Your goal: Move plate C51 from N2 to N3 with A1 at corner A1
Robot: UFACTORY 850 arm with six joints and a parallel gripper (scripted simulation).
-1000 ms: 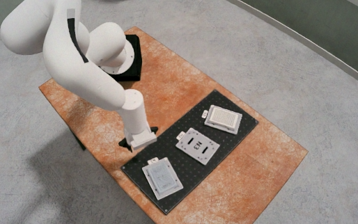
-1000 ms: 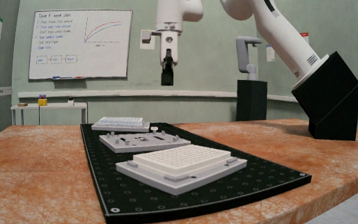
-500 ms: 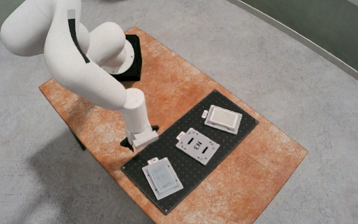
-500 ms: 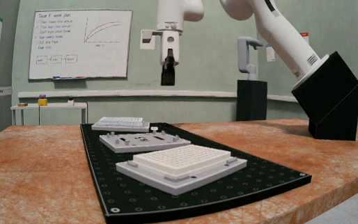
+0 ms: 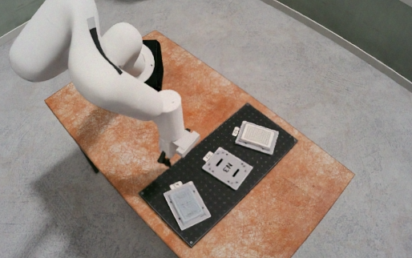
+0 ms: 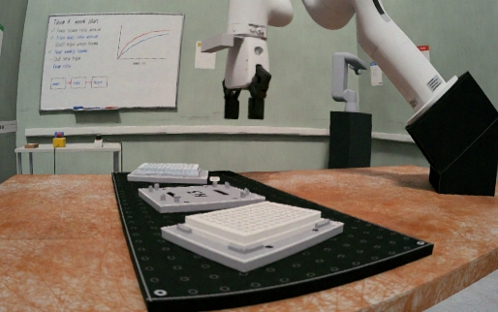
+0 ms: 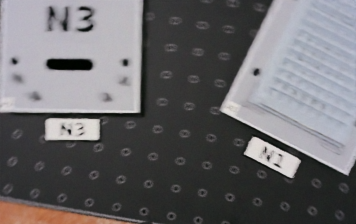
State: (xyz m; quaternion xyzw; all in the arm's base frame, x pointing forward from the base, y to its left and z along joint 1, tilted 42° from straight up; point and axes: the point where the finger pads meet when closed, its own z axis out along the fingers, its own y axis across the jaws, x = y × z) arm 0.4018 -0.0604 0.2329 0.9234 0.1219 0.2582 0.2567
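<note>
The plate is 34 cm to the left of my hand, 14 cm ahead of it and 11 cm below it. From my hand the other things lie so: plate C15 (13 cm ahead, 12 cm below, 9 cm to the right); nest N2 (34 cm to the left, 14 cm ahead, 13 cm below).
</note>
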